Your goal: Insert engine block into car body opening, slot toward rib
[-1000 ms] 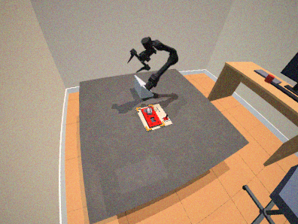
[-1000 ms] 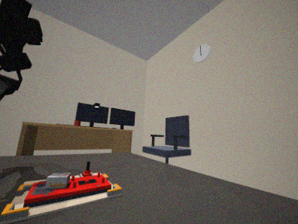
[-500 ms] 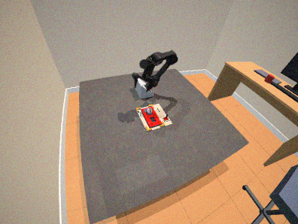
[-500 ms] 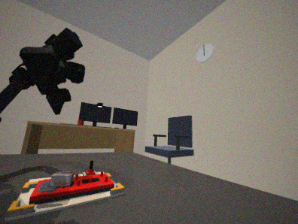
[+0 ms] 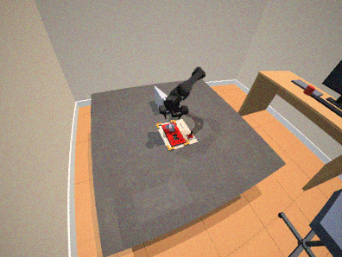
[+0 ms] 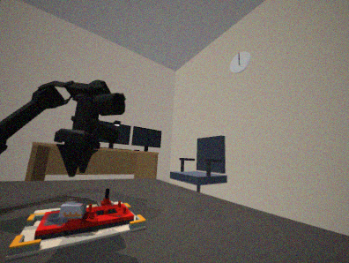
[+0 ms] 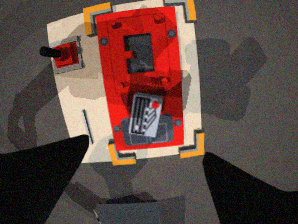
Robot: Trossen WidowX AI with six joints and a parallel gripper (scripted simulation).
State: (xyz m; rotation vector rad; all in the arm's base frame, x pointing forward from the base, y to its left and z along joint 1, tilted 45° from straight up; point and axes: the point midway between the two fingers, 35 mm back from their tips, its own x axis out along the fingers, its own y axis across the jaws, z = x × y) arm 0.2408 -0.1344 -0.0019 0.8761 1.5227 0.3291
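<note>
Right now the grey engine block is 10 mm ahead of my gripper tip, 10 mm to the left of it and 90 mm below it. From my gripper tip the other things lie so: cream base plate 50 mm ahead, 10 mm to the left, 110 mm below.
</note>
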